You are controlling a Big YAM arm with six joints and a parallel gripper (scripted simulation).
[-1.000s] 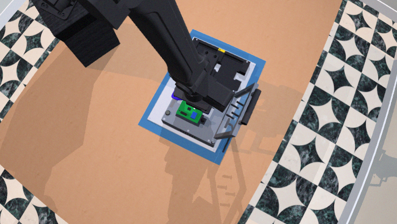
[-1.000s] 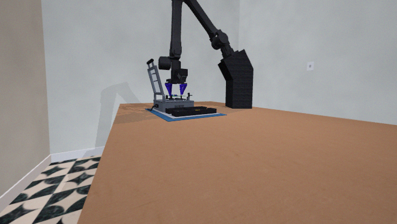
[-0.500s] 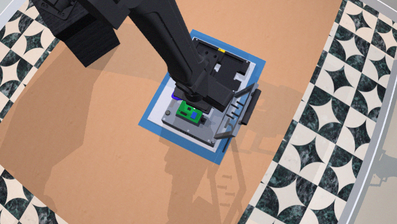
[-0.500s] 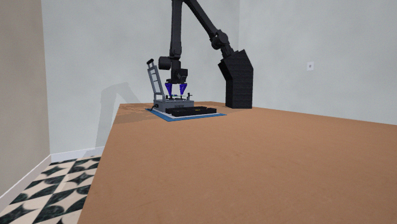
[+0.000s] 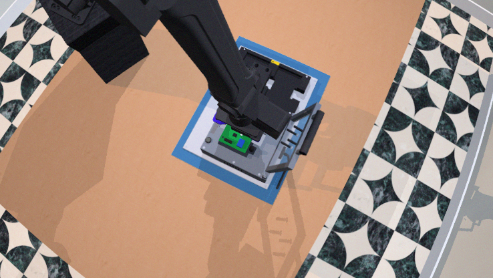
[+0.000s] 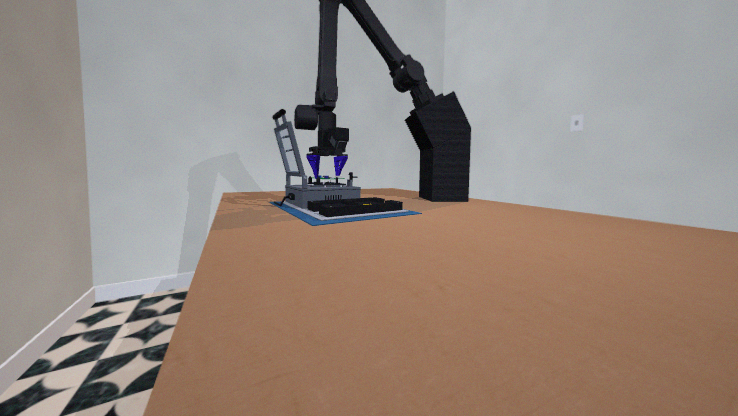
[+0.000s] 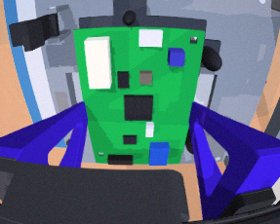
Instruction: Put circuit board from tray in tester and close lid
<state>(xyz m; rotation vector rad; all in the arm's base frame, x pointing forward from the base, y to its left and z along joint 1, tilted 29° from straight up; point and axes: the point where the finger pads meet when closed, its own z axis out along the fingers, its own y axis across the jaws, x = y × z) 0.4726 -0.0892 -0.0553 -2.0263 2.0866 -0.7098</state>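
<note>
The green circuit board is right at my hand. Round my hand: black plate 20 mm below, 10 mm to the left, 10 mm ahead; then tester 40 mm to the left, 40 mm ahead, 20 mm above; then dark latch hook 60 mm to the left, 50 mm behind.
</note>
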